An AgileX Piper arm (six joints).
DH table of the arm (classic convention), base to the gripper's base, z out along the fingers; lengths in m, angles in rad. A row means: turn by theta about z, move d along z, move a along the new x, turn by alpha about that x. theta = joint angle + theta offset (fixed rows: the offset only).
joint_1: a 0  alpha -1.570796  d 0.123  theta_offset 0
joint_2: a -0.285  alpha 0  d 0  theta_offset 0.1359
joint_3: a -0.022  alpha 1.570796  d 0  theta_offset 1.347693
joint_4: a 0  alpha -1.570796  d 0.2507  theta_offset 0
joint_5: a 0  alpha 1.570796  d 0  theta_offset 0
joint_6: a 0  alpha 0  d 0.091  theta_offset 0
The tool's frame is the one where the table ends.
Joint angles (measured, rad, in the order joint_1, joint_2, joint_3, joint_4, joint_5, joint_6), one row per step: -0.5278, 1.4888, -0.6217, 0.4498, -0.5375, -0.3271; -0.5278, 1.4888, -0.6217, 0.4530, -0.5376, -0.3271; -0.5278, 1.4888, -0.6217, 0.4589, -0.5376, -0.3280; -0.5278, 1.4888, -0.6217, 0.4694, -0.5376, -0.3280; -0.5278, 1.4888, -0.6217, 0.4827, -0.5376, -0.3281; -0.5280, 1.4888, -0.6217, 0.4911, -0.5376, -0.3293; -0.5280, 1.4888, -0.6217, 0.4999, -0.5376, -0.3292; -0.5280, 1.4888, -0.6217, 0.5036, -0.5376, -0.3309; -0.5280, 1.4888, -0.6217, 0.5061, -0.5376, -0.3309; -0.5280, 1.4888, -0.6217, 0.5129, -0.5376, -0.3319; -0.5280, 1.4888, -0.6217, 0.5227, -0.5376, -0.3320
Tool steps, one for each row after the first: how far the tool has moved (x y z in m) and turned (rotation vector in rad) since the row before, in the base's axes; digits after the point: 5 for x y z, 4 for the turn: -0.00011, -0.00010, -0.00004, 0.0019, -0.0012, -0.0023; -0.00020, -0.00017, -0.00009, 0.0030, -0.0015, -0.0039; -0.00035, -0.00030, -0.00016, 0.0064, -0.0038, -0.0074; -0.00045, -0.00038, -0.00020, 0.0081, -0.0047, -0.0093; -0.00032, -0.00028, -0.00013, 0.0043, -0.0022, -0.0058; -0.00030, -0.00024, -0.00014, 0.0055, -0.0032, -0.0062; -0.00013, -0.00010, -0.00006, 0.0011, -0.0002, -0.0021; -0.00009, -0.00007, -0.00004, 0.0015, -0.0009, -0.0018; -0.00023, -0.00018, -0.00011, 0.0035, -0.0018, -0.0045; -0.00034, -0.00026, -0.00016, 0.0060, -0.0034, -0.0069
